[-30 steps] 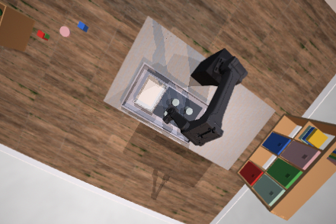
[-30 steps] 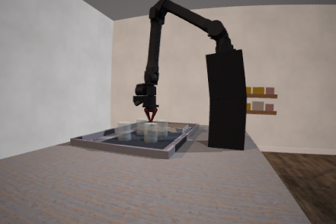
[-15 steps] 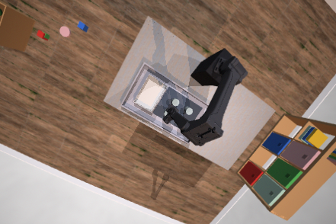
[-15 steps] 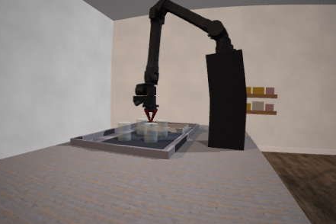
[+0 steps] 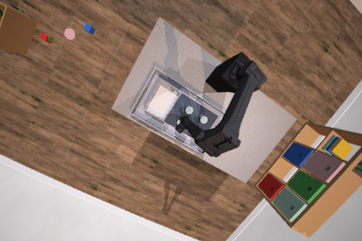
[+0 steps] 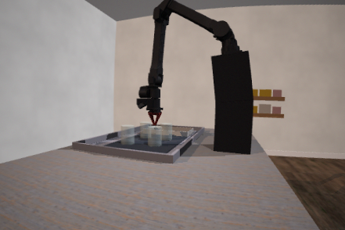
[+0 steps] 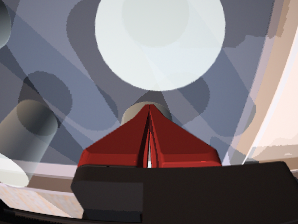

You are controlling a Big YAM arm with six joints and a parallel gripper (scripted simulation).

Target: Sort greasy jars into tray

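Now: hand 8 cm to the right of the dark drying mat and 8 cm above it. The rest, counted from my hand: pale tray: 23 cm to the right, 8 cm below, 5 cm behind.
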